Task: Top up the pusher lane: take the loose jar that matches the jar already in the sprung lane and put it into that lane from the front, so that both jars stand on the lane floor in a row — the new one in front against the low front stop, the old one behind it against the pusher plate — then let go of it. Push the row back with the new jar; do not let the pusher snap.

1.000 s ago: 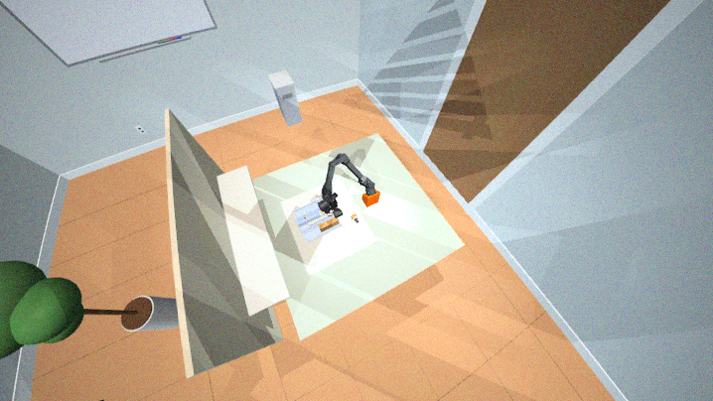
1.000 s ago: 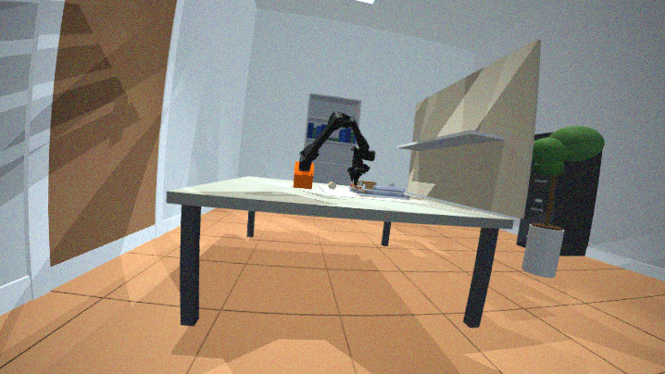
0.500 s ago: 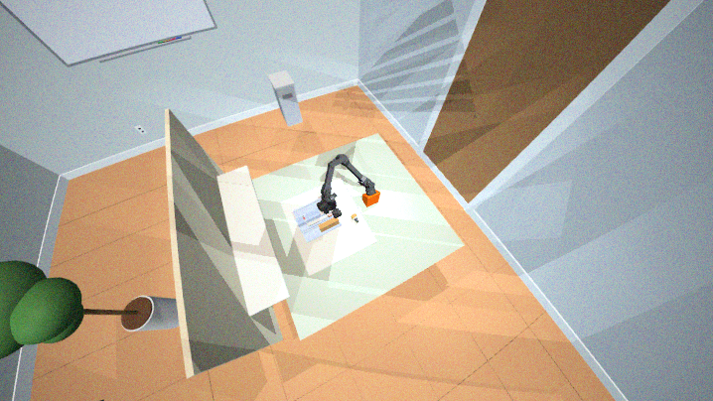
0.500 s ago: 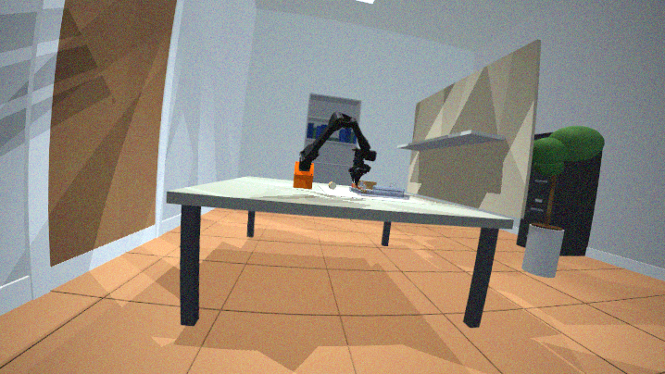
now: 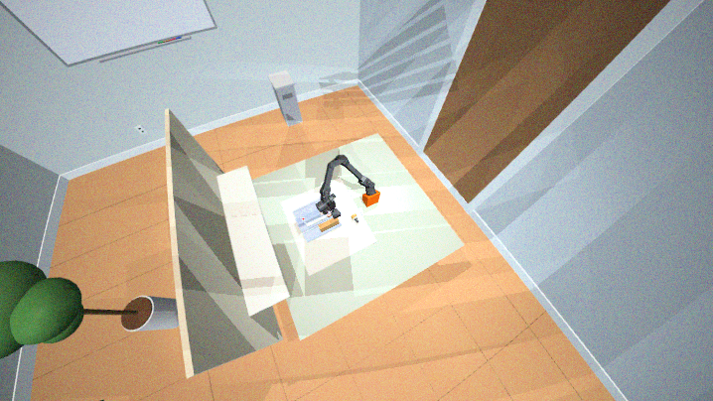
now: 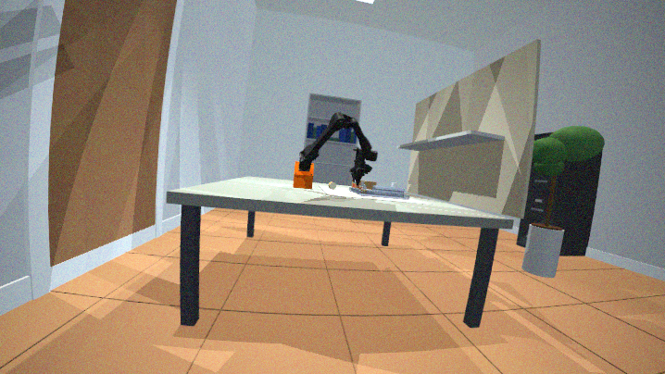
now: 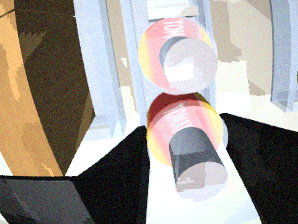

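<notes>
Now: the lane unit 160 mm ahead of my gripper tip, 30 mm to the right of it and 30 mm below it. The rest, counted from my gripper tip: shelf wall (630 mm ahead, 350 mm above).
</notes>
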